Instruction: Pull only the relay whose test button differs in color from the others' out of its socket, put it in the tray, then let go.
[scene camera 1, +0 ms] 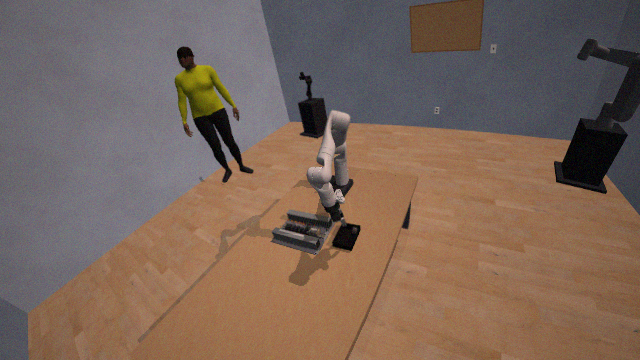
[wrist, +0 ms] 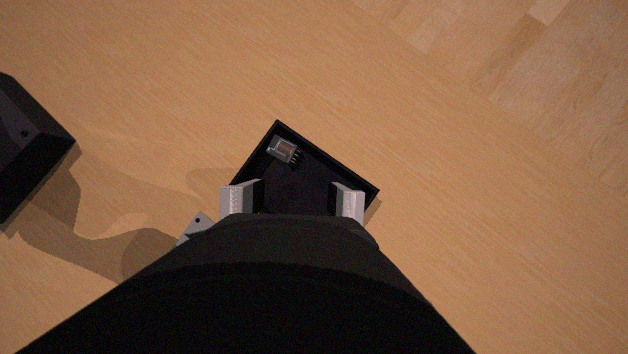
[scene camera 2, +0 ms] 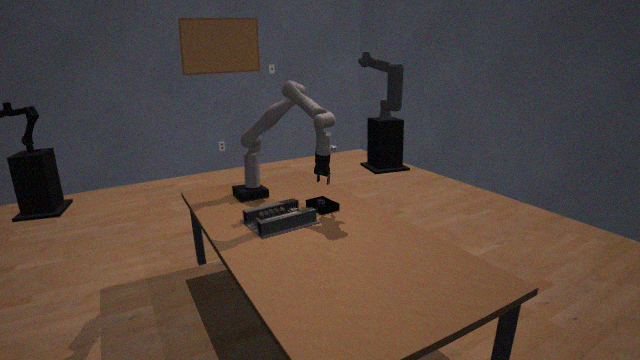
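Where they show: gripper, fingertip midpoint: (scene camera 1: 343, 221) (wrist: 296, 194) (scene camera 2: 323, 182); arm's base, link origin: (scene camera 1: 341, 182) (scene camera 2: 252, 186).
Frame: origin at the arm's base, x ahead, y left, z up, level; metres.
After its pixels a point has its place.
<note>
A clear-cased relay (wrist: 284, 149) {x 0.324, y 0.337, z -0.023 m} (scene camera 2: 320, 202) {x 0.333, y 0.328, z -0.032 m} (scene camera 1: 355, 230) {x 0.326, y 0.344, z -0.025 m} lies on its side in a corner of the black tray (wrist: 327, 156) {x 0.370, y 0.376, z -0.012 m} (scene camera 2: 331, 212) {x 0.461, y 0.343, z -0.046 m} (scene camera 1: 342, 246) {x 0.456, y 0.349, z -0.030 m}, its dark pins showing in the wrist view. A little green shows at its left end; its test button is not clear. My gripper (wrist: 296, 194) {x 0.396, y 0.327, z 0.101 m} (scene camera 2: 323, 180) {x 0.396, y 0.327, z 0.101 m} (scene camera 1: 343, 223) {x 0.396, y 0.327, z 0.101 m} is open and empty above the tray, apart from the relay. Several relays (scene camera 2: 274, 212) {x 0.510, y 0.040, z 0.014 m} (scene camera 1: 300, 228) {x 0.501, y 0.070, z -0.003 m} stand in a row in the grey socket panel beside the tray; their button colors are too small to tell.
The panel's grey duct walls (scene camera 2: 287, 223) {x 0.592, y 0.086, z -0.018 m} (scene camera 1: 295, 238) {x 0.583, y 0.118, z 0.014 m} rise on both sides of the relay row. My arm's dark base (scene camera 2: 250, 192) {x 0.122, y -0.029, z 0.001 m} stands behind the panel. A person in a yellow top (scene camera 1: 202, 90) is at the left wall. Other arms stand on black pedestals (scene camera 1: 593, 152) (scene camera 2: 385, 144) off the table.
</note>
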